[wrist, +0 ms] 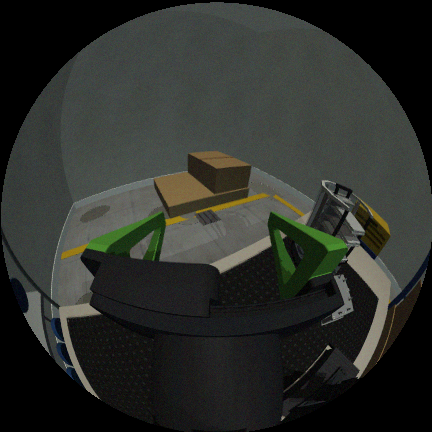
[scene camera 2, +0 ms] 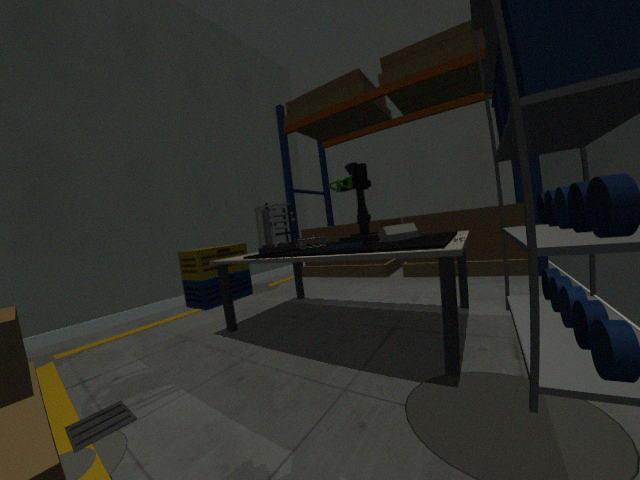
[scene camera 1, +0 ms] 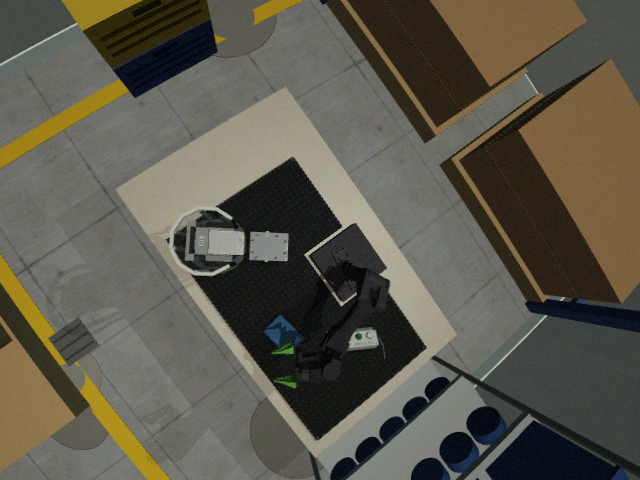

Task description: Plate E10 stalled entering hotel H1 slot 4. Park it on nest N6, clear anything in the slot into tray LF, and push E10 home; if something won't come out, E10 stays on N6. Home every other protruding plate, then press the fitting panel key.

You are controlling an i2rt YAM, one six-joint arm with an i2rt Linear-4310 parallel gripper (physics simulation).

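Frame: origin at the arm's base, x ahead, y left, z up, level; metres.
Seen in the pictures: gripper, fingertip midpoint: [wrist: 216, 217] [scene camera 2: 332, 184] [scene camera 1: 272, 366]; arm's base at its link origin: [scene camera 2: 365, 234] [scene camera 1: 348, 267].
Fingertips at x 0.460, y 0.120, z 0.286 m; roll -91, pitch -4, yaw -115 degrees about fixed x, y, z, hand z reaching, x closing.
Observation:
Pixels of each thing's top centre, then the offset from my fingertips to it. Level surfaces: height alone.
- plate hotel at its top centre: [scene camera 1: 204, 239] [wrist: 351, 192] [scene camera 2: 272, 203] 0.005 m back, 0.485 m right, 0.015 m down
- flat light-grey nest at its top centre: [wrist: 342, 291] [scene camera 1: 269, 246] [scene camera 2: 310, 235] 0.193 m back, 0.370 m right, 0.248 m down
- blue tray at its top centre: [scene camera 1: 284, 335] [scene camera 2: 347, 243] 0.066 m back, 0.002 m left, 0.306 m down
- white key panel at its top centre: [scene camera 1: 354, 343] [scene camera 2: 397, 224] 0.316 m back, 0.178 m left, 0.240 m down
- black mat at its surface level: 0.323 m down
- beige table at its surface level: 0.336 m down
My gripper [scene camera 1: 276, 366] [scene camera 2: 331, 184] [wrist: 216, 217] is open, with nothing between its green fingers, high above the mat near the blue tray. The plate hotel [scene camera 1: 201, 242] [scene camera 2: 267, 227] stands at the table's far side, well away from the gripper; in the wrist view it is partly behind the right finger. Pale plates [wrist: 352, 227] stick out of its levels; their labels and slot numbers cannot be read. A flat light-grey nest [scene camera 1: 268, 246] [wrist: 345, 300] lies beside the hotel. The blue tray [scene camera 1: 281, 330] lies on the mat. The white key panel [scene camera 1: 363, 338] [scene camera 2: 398, 231] shows a green key and a pale key.
The arm stands on a dark square base [scene camera 1: 361, 245] with a pale rim, right of the nest. The black mat [scene camera 1: 279, 191] lies on the beige table [scene camera 1: 248, 134]. A shelf unit with blue bins [scene camera 1: 457, 449] stands off one table end, and cardboard boxes [scene camera 1: 578, 191] beyond one long side.

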